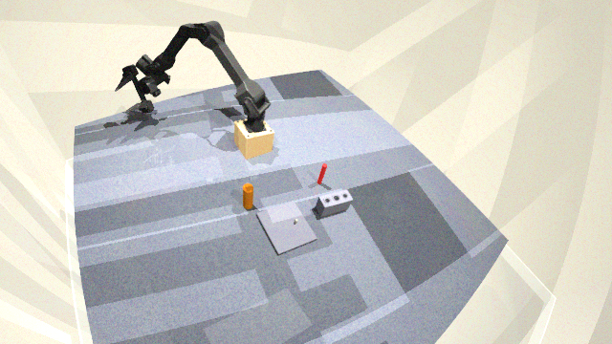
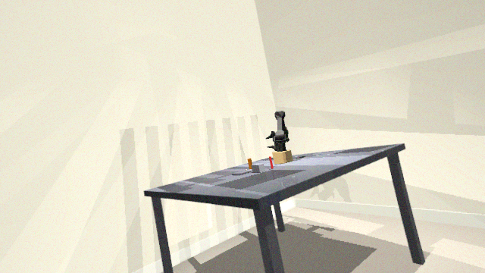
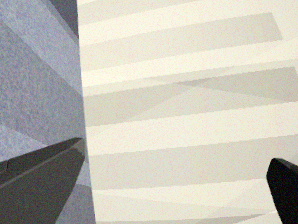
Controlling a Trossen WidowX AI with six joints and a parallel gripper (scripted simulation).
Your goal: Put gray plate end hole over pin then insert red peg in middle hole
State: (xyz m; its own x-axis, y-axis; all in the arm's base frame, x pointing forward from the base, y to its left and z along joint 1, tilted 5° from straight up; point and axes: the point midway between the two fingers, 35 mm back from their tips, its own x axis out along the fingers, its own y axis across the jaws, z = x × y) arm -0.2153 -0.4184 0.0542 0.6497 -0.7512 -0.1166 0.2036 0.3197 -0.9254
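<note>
My gripper tip is now 57 cm to the right of the gray plate, 53 cm short of it and 13 cm above it. Round my gripper tip: base 54 cm ahead, 43 cm to the left, 16 cm below; then red peg 58 cm to the left, 42 cm ahead, 12 cm below; then orange cylinder 43 cm ahead, 34 cm to the left, 12 cm below.
</note>
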